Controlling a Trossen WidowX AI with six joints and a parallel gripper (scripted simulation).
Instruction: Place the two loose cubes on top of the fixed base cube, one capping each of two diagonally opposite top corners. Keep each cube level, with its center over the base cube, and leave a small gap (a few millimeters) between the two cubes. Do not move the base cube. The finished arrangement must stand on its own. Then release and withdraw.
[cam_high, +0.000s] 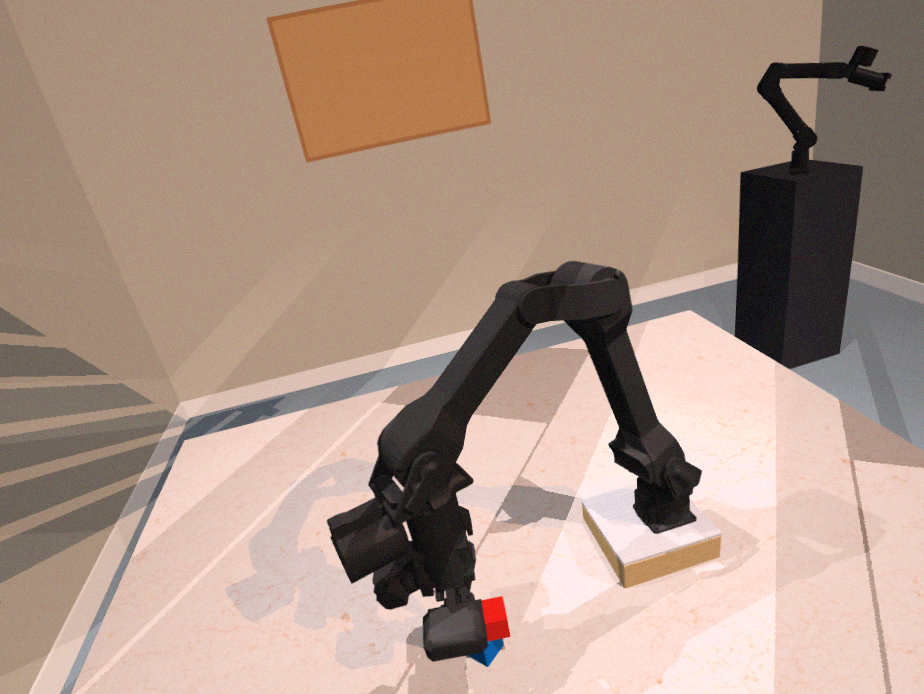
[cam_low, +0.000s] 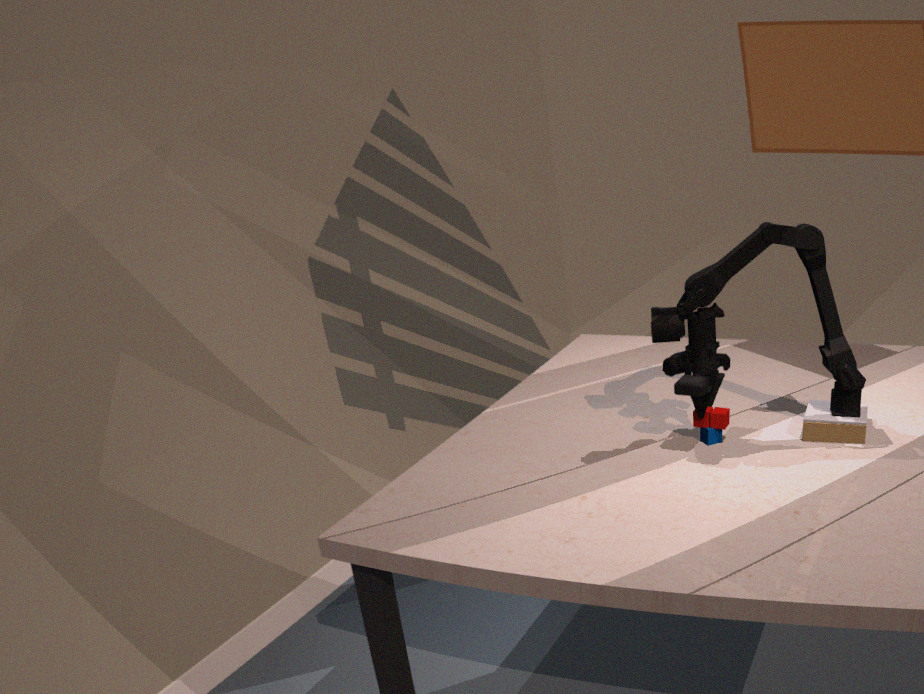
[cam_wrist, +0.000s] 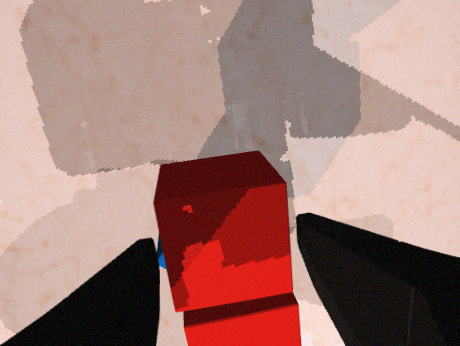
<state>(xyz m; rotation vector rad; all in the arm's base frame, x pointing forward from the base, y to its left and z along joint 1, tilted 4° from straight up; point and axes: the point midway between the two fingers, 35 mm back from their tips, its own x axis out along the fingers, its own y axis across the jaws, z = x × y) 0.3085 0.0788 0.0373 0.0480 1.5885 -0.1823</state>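
My gripper tip is 4 cm above the blue cube and 2 cm past it.
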